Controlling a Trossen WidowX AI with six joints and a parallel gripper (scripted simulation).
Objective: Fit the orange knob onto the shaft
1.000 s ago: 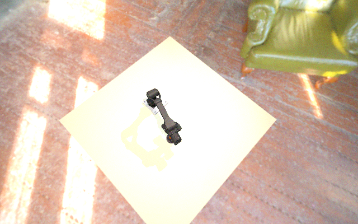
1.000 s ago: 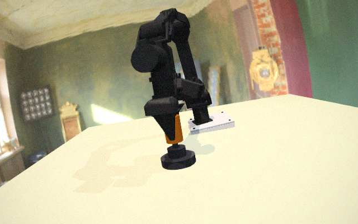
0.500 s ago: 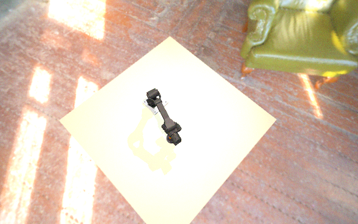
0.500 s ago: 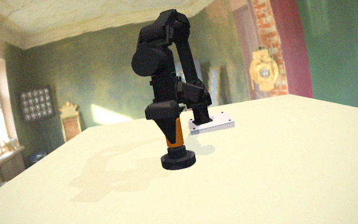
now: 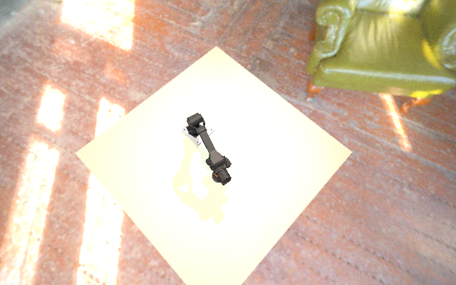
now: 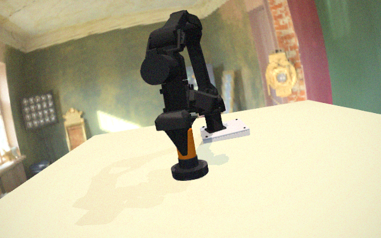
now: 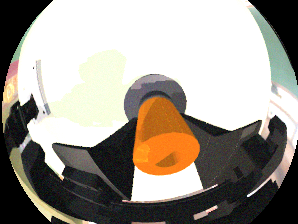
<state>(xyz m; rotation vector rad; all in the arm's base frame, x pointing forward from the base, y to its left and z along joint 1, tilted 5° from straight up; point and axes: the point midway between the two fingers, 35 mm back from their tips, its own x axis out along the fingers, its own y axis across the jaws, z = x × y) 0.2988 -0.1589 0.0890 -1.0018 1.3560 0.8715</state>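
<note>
The orange knob is 2 cm above my gripper tip. Round my gripper tip: dark pedestal 2 cm below.
</note>
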